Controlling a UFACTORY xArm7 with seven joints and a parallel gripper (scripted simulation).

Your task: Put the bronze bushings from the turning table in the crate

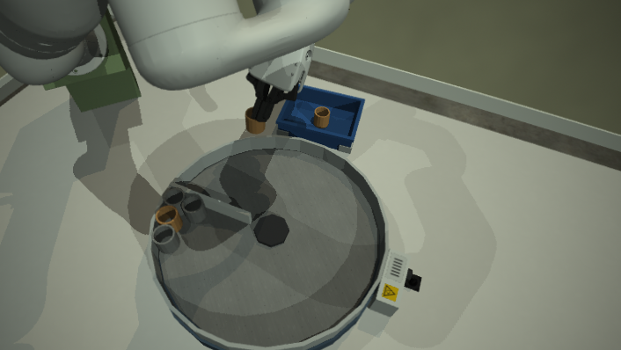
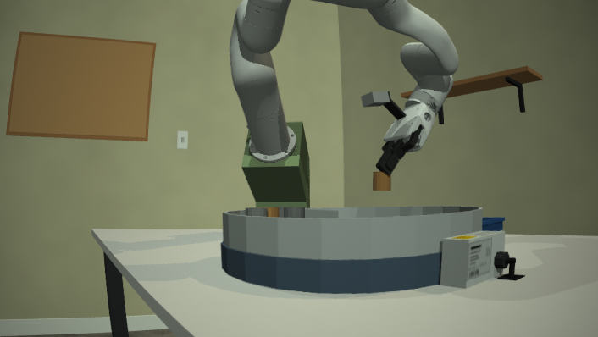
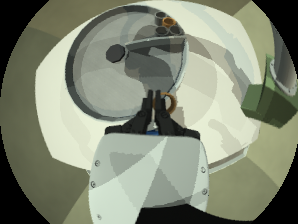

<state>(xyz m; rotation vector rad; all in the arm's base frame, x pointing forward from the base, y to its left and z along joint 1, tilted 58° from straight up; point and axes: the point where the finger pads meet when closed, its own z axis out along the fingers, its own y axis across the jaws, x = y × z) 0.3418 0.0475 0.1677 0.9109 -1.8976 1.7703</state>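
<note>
My hand is 130 mm short of the blue crate, 140 mm to the right of it and 150 mm above it. Also, from my hand: round turning table: 20 mm ahead, 190 mm to the right, 120 mm below.
</note>
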